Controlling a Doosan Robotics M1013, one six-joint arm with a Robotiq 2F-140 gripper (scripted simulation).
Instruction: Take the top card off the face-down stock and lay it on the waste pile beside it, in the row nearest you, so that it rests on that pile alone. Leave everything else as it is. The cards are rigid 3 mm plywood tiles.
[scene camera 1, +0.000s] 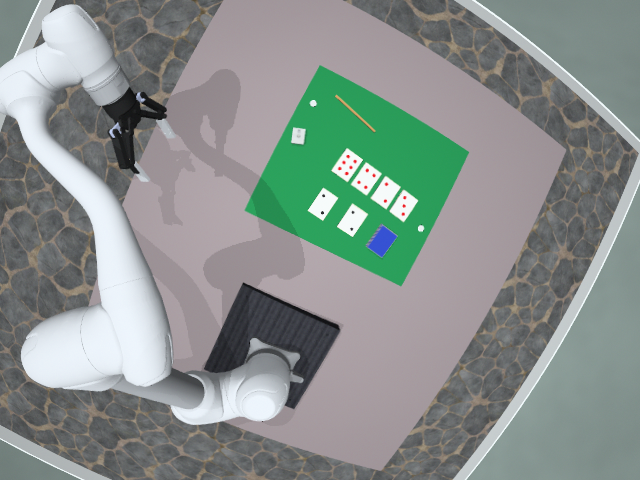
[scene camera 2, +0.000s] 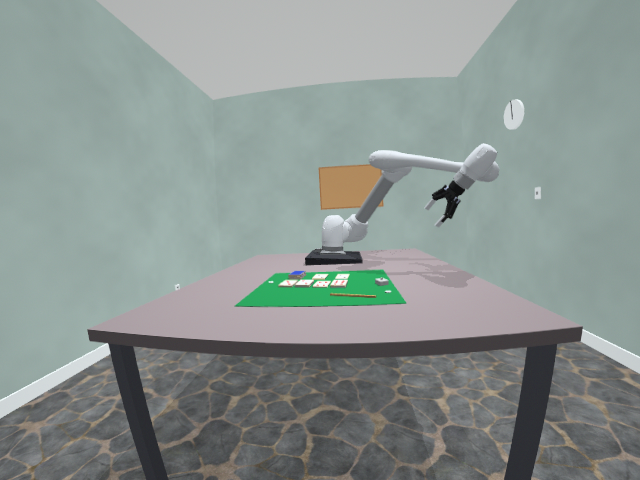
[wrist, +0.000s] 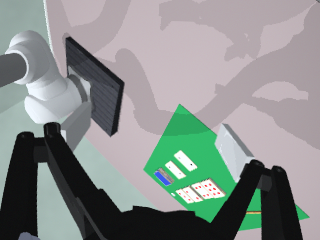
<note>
In view: the gripper (scene camera 1: 159, 157) and a green mat (scene camera 1: 425, 163).
The gripper shows as well in the wrist view (wrist: 156, 124). The green mat also shows in scene camera 2 (scene camera 2: 362, 282) and in the wrist view (wrist: 185, 132).
</note>
